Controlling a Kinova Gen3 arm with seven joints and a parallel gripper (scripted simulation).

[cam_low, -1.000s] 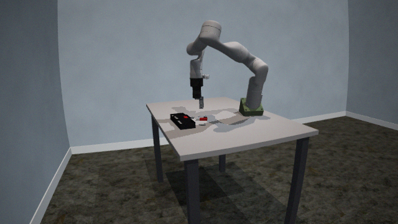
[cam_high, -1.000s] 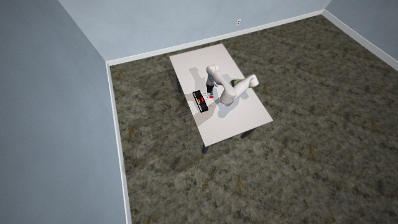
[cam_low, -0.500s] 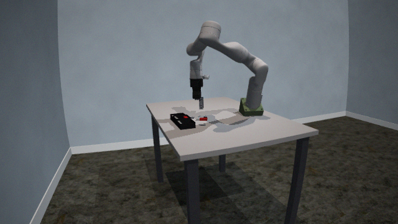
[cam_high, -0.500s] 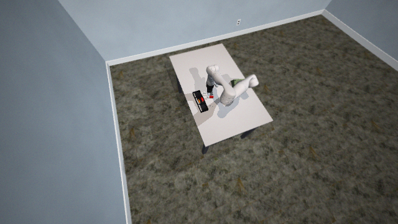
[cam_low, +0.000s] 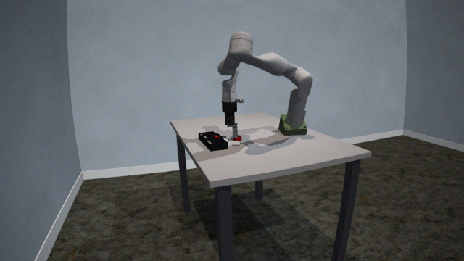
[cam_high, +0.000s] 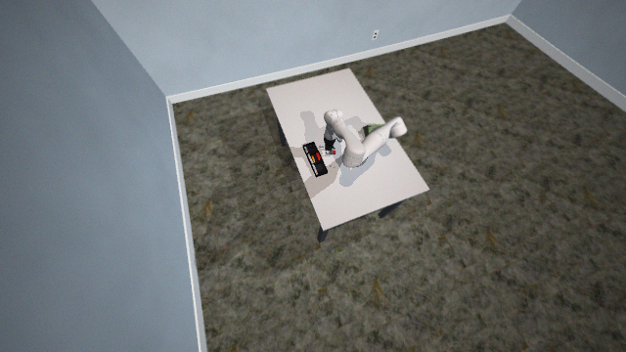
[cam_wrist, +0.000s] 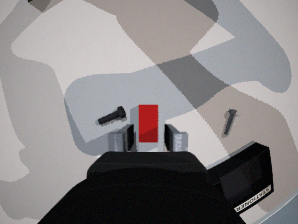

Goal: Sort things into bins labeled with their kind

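My hand is 30 mm to the left of the black screw, 30 mm past it and 30 mm above it. Also, from my hand: red block: 100 mm ahead, 30 mm to the left, 20 mm below; then grey screw: 110 mm to the left, 30 mm below, 20 mm ahead; then grey-white piece: 60 mm to the right, 40 mm ahead, 30 mm below.
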